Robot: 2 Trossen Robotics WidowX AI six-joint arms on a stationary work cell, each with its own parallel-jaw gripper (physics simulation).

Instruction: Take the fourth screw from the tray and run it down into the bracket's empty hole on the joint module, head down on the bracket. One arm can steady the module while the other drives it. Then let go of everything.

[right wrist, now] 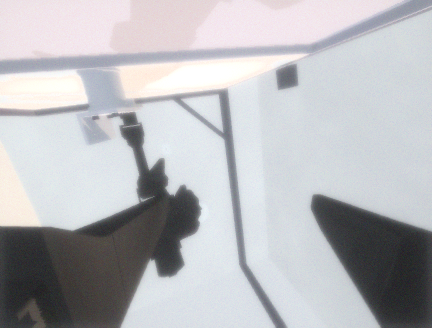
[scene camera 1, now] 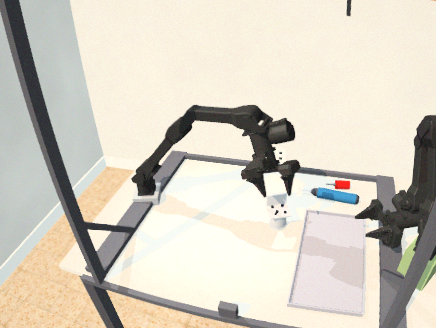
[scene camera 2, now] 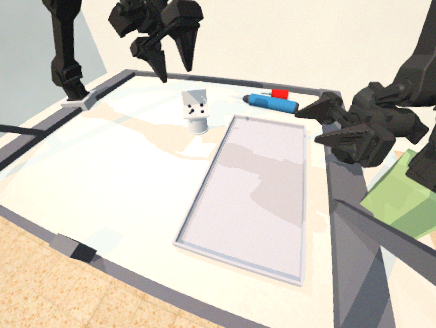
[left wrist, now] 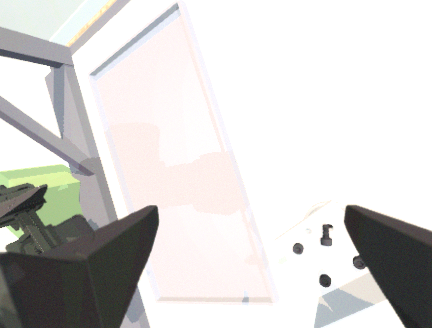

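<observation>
The white joint module stands upright on the table, left of the tray. On its bracket, the left wrist view shows three round dark screw heads and a dark screw seen side-on, lying or strongly tilted; I cannot tell whether its tip is in a hole. No screw shows in the tray. My left gripper is open and empty, above and behind the module. My right gripper is open and empty, above the tray's back right corner.
A blue screwdriver lies behind the tray, with a red-handled tool beyond it. A green box stands at the right, outside the dark table frame. A dark block sits on the front edge.
</observation>
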